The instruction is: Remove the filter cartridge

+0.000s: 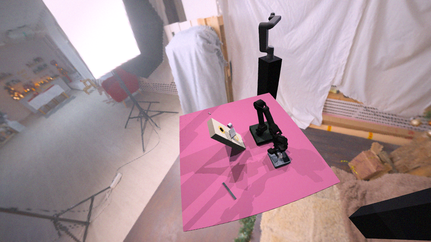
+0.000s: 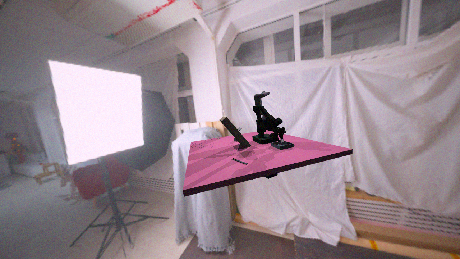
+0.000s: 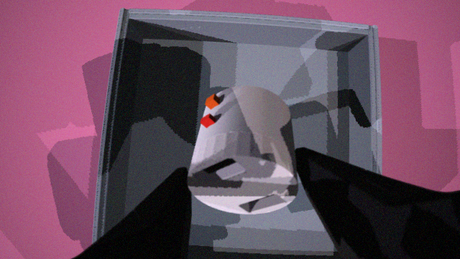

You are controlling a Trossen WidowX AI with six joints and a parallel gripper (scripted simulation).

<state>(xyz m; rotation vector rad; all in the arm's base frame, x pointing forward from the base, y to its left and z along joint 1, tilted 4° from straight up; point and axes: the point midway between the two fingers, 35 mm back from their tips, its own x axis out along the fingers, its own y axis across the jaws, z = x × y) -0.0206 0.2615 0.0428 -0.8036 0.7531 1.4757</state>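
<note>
Now: gripper tip right at the pale grey round filter cartridge. From my gripper tip the other things lie so: grey tray: 1 cm to the left, 4 cm below; then beige service panel: 35 cm ahead, 34 cm to the right, 14 cm above.
</note>
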